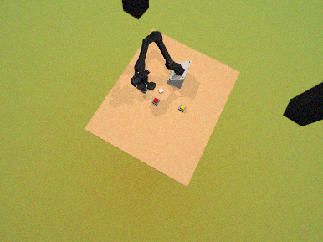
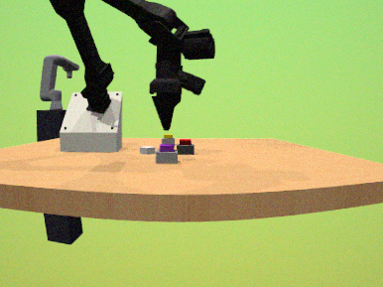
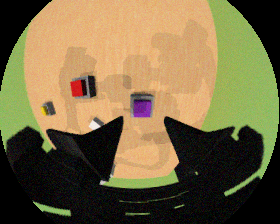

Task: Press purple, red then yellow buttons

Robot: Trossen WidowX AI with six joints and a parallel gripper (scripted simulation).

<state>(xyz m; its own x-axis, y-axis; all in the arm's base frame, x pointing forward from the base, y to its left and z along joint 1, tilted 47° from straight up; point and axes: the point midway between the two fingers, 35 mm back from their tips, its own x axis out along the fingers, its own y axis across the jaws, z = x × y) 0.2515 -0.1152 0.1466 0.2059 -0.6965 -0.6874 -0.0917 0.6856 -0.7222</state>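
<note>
Right now my gripper tip is 4 cm above the purple button. Round my gripper tip: red button 14 cm to the left, 4 cm below, 3 cm ahead; yellow button 35 cm to the left, 5 cm behind, 4 cm below; small white block 12 cm to the left, 7 cm behind, 6 cm below.
</note>
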